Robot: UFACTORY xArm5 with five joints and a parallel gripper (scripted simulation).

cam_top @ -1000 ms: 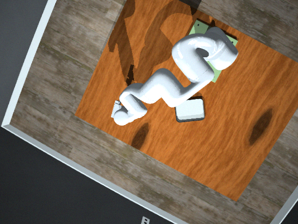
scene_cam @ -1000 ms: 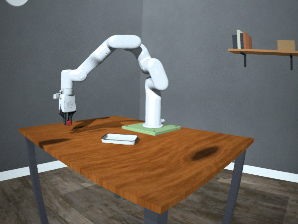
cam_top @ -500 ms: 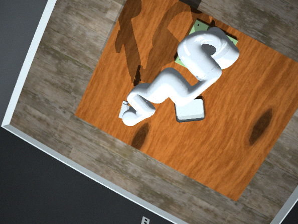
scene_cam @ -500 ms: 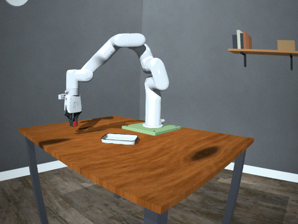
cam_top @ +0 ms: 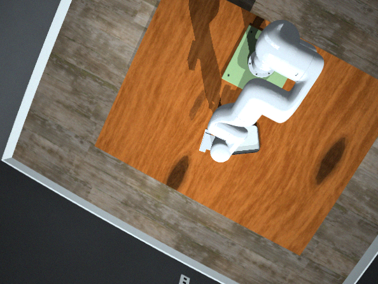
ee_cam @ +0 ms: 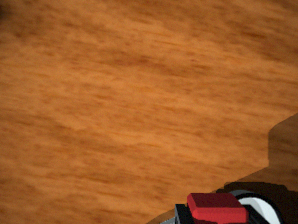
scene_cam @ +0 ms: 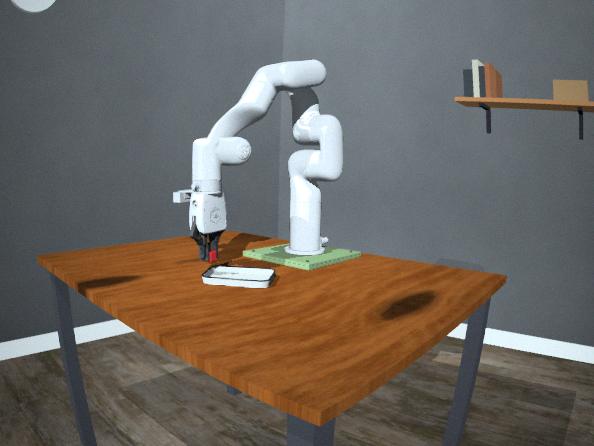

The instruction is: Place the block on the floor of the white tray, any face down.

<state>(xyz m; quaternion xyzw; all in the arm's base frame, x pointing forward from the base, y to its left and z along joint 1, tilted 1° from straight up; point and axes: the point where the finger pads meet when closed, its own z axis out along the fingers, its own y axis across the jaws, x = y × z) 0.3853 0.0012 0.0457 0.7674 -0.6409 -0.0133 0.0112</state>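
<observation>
Now: the white tray 8 cm to the left of my hand, 5 cm below it and 3 cm behind it. Also, from my hand: red block: 1 cm below.
</observation>
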